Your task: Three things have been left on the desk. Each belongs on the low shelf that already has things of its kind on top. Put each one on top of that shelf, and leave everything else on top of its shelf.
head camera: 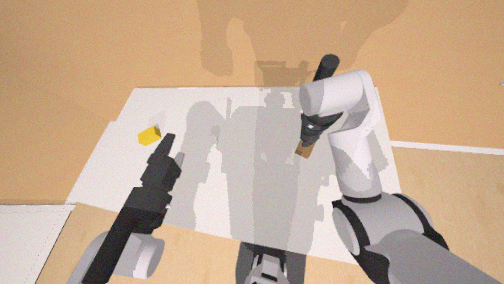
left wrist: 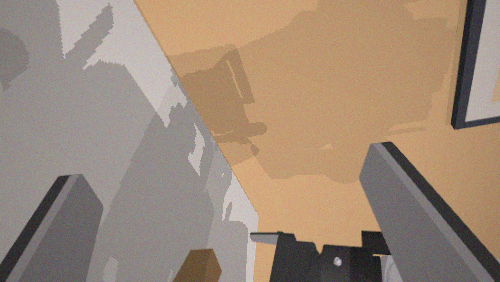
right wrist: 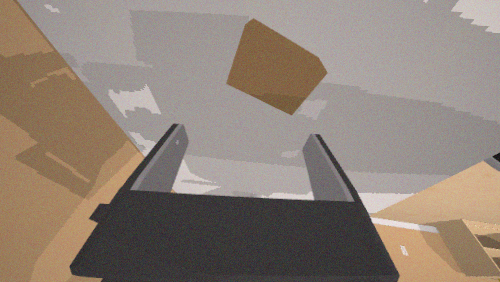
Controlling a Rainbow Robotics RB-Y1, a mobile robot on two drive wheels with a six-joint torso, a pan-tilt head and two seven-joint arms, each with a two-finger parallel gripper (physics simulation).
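Places are measured from the robot's base along level axes (x ahead, y left, z up), in centimetres.
Where they show: left gripper, fingertip midpoint: [head camera: 177, 144] [left wrist: 232, 175]; right gripper, fingertip midpoint: [left wrist: 243, 264] [right wrist: 247, 137].
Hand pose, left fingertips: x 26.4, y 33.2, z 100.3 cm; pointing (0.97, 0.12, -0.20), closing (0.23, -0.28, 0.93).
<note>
Each offset is from my left fingertips to the top centre of the thing. Level surfaces: height alone.
A yellow block {dx +8.6, dy +42.4, dz -23.7 cm} [head camera: 149, 135] lies on the left part of the white desk {dz -28.2 cm} [head camera: 110, 185] [left wrist: 40, 125] [right wrist: 200, 90]. My left gripper [head camera: 175, 146] [left wrist: 232, 175] is open and empty, to the right of the yellow block in the head view. A brown block {dx +15.9, dy -39.9, dz -23.2 cm} [head camera: 304, 151] [left wrist: 200, 265] [right wrist: 275, 67] lies on the desk's right part. My right gripper [head camera: 305, 143] [right wrist: 247, 137] is open above the desk beside the brown block, which is beyond its fingertips in the right wrist view and partly hidden by it in the head view. A third desk object cannot be made out clearly among the shadows.
A white surface [head camera: 30, 240] stands at the lower left in the head view. A dark-edged frame [left wrist: 461, 75] is at the right of the left wrist view. A wooden piece [right wrist: 452, 242] shows at the lower right of the right wrist view. Robot shadows cover much of the desk.
</note>
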